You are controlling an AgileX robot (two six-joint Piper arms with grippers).
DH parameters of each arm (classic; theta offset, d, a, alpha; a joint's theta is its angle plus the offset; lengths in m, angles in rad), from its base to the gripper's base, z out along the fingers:
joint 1: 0 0.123 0 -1.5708
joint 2: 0.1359 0 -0.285 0
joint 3: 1.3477 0 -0.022 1.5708
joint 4: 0 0.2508 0 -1.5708
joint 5: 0 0 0.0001 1.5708
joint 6: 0 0.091 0 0
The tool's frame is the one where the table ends.
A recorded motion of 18 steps. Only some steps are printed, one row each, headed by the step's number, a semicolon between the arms.
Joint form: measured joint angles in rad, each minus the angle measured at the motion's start. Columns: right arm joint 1, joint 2, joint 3, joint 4, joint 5, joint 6; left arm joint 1, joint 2, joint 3, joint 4, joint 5, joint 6.
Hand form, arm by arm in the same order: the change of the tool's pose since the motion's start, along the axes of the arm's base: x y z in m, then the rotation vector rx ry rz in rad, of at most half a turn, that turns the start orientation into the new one. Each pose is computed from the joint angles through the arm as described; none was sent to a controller.
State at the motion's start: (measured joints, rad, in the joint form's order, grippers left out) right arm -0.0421 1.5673 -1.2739 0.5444 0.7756 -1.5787; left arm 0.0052 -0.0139 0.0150 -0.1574 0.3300 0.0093
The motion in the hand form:
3: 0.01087 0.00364 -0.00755 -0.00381 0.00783 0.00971; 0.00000 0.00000 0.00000 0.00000 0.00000 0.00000
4: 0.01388 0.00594 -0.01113 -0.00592 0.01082 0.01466; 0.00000 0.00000 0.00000 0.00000 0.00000 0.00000
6: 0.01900 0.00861 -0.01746 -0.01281 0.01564 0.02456; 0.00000 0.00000 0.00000 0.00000 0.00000 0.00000
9: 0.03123 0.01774 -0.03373 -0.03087 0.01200 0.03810; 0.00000 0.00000 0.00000 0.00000 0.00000 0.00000
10: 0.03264 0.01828 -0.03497 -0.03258 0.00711 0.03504; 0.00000 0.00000 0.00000 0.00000 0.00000 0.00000
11: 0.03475 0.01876 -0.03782 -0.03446 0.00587 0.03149; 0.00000 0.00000 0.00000 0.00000 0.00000 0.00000
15: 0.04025 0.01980 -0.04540 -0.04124 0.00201 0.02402; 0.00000 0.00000 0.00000 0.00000 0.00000 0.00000
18: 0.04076 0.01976 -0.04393 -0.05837 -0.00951 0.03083; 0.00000 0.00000 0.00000 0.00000 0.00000 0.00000
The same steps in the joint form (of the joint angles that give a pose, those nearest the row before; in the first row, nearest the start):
3: 0.0129 0.0434 -0.0229 0.0000 -0.0130 -0.0046; 0.0000 0.0000 0.0000 0.0000 0.0000 0.0000
4: 0.0205 0.0566 -0.0254 0.0000 -0.0213 -0.0067; 0.0000 0.0000 0.0000 0.0000 0.0000 0.0000
6: 0.0293 0.0797 -0.0301 0.0000 -0.0333 -0.0162; 0.0000 0.0000 0.0000 0.0000 0.0000 0.0000
9: 0.0599 0.1332 -0.0339 -0.0015 -0.0900 -0.0309; 0.0000 0.0000 0.0000 0.0000 0.0000 0.0000
10: 0.0624 0.1378 -0.0339 -0.0015 -0.1011 -0.0309; 0.0000 0.0000 0.0000 0.0000 0.0000 0.0000
11: 0.0647 0.1466 -0.0339 -0.0015 -0.1129 -0.0308; 0.0000 0.0000 0.0000 0.0000 0.0000 0.0000
15: 0.0701 0.1703 -0.0344 -0.0015 -0.1435 -0.0337; 0.0000 0.0000 0.0000 0.0000 0.0000 0.0000
18: 0.0723 0.1689 -0.0381 -0.0167 -0.1494 -0.0372; 0.0000 0.0000 0.0000 0.0000 0.0000 0.0000

